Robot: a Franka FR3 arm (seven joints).
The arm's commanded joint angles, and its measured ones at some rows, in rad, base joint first. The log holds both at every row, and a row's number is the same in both.
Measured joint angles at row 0:
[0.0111, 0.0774, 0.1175, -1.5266, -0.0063, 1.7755, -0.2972]
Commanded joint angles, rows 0 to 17:
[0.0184, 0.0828, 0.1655, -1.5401, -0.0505, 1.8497, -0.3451]
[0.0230, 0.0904, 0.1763, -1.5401, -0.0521, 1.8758, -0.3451]
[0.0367, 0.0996, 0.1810, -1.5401, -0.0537, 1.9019, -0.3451]
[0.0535, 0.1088, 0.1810, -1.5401, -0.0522, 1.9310, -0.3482]
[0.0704, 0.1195, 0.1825, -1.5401, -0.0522, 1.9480, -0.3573]
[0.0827, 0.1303, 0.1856, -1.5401, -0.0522, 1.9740, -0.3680]
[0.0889, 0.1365, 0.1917, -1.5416, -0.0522, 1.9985, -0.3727]
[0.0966, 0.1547, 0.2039, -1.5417, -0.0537, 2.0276, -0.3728]
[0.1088, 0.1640, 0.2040, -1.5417, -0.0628, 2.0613, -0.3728]
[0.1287, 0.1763, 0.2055, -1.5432, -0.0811, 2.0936, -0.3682]
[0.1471, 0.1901, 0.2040, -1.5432, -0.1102, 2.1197, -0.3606]
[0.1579, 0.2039, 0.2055, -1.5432, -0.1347, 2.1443, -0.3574]
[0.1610, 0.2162, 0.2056, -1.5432, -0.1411, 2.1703, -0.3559]
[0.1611, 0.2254, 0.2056, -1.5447, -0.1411, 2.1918, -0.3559]
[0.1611, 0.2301, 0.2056, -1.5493, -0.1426, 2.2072, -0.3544]
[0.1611, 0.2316, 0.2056, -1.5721, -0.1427, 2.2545, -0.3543]
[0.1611, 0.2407, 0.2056, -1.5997, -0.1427, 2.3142, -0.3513]
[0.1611, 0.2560, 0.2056, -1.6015, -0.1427, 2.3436, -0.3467]
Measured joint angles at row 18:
[0.1685, 0.2414, 0.2010, -1.5528, -0.1253, 2.2369, -0.3456]
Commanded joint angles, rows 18 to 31:
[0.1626, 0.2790, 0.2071, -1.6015, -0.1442, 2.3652, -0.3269]
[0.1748, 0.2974, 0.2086, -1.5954, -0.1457, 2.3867, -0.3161]
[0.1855, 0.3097, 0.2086, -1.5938, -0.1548, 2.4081, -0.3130]
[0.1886, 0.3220, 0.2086, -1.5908, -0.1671, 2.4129, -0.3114]
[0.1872, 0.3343, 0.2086, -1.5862, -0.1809, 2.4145, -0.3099]
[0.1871, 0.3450, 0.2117, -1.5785, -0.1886, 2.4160, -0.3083]
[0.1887, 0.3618, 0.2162, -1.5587, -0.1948, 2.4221, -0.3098]
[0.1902, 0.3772, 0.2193, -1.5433, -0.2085, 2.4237, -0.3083]
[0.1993, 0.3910, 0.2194, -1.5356, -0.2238, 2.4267, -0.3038]
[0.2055, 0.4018, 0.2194, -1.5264, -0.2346, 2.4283, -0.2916]
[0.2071, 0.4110, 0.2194, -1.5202, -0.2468, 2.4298, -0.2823]
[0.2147, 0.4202, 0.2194, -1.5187, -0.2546, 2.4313, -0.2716]
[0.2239, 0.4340, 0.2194, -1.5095, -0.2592, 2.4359, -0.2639]
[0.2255, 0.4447, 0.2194, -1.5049, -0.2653, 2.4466, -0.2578]
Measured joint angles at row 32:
[0.2140, 0.3940, 0.2140, -1.5478, -0.2239, 2.4183, -0.3040]
